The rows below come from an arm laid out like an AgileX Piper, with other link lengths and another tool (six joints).
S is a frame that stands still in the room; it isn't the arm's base.
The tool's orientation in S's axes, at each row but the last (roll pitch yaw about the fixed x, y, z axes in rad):
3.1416 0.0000 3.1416
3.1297 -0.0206 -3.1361
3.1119 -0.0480 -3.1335
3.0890 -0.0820 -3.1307
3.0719 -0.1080 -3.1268
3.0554 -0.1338 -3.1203
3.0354 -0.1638 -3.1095
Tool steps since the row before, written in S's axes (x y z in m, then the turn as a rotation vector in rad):
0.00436 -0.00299 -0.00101 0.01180 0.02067 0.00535
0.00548 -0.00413 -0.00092 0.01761 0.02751 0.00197
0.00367 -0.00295 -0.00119 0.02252 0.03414 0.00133
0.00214 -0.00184 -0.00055 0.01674 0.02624 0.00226
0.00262 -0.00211 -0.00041 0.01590 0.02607 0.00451
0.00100 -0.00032 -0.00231 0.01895 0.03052 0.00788
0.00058 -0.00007 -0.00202 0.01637 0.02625 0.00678
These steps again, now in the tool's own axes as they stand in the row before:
-0.00436 -0.00299 0.00101 -0.01180 0.02067 -0.00535
-0.00548 -0.00417 0.00076 -0.01772 0.02744 -0.00201
-0.00370 -0.00301 0.00092 -0.02271 0.03401 -0.00141
-0.00216 -0.00188 0.00028 -0.01678 0.02621 -0.00227
-0.00262 -0.00215 -0.00002 -0.01570 0.02620 -0.00442
-0.00129 -0.00053 0.00212 -0.01837 0.03090 -0.00779
-0.00090 -0.00029 0.00188 -0.01587 0.02657 -0.00672

